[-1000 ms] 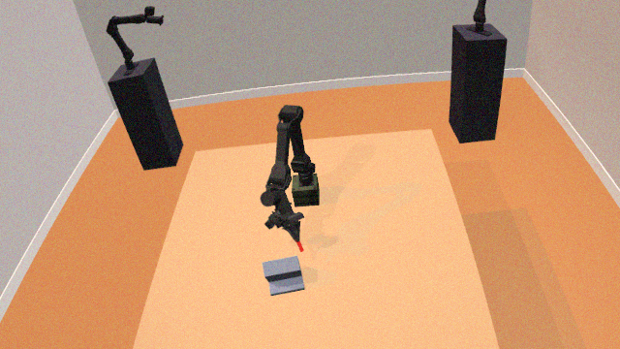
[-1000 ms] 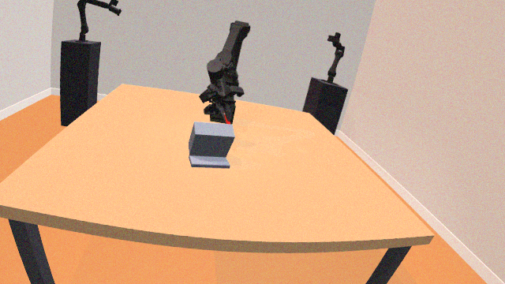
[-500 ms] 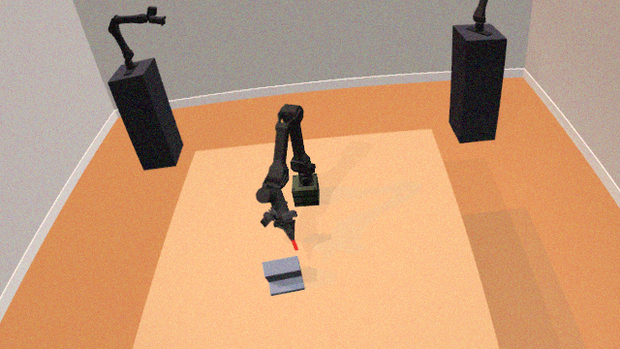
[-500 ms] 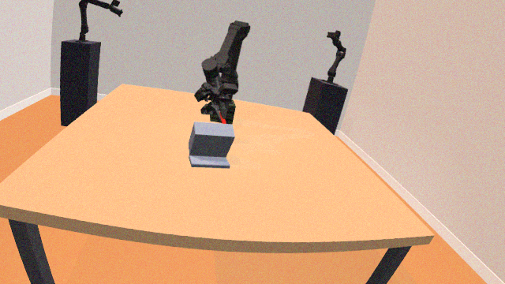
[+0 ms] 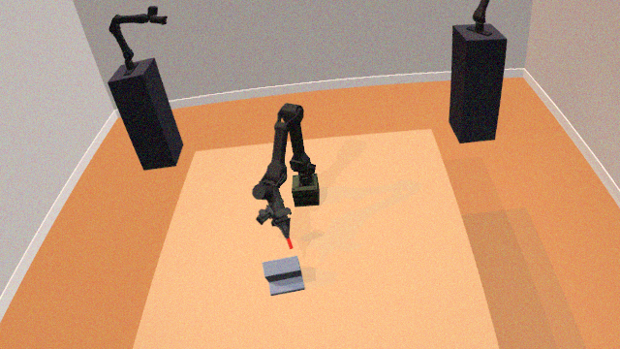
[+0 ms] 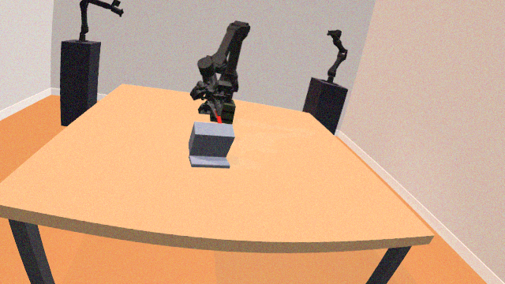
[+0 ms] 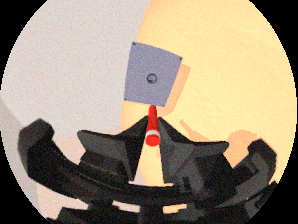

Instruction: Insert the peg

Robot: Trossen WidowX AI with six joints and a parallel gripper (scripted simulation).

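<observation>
Now: gripper tip 110 mm short of the grey-blue sloped panel, 30 mm to the left of it and 50 mm above it. Also, from my gripper tip: red peg (10 mm behind, 10 mm above); then flat foot (130 mm ahead, 20 mm to the right, 120 mm below).
</observation>
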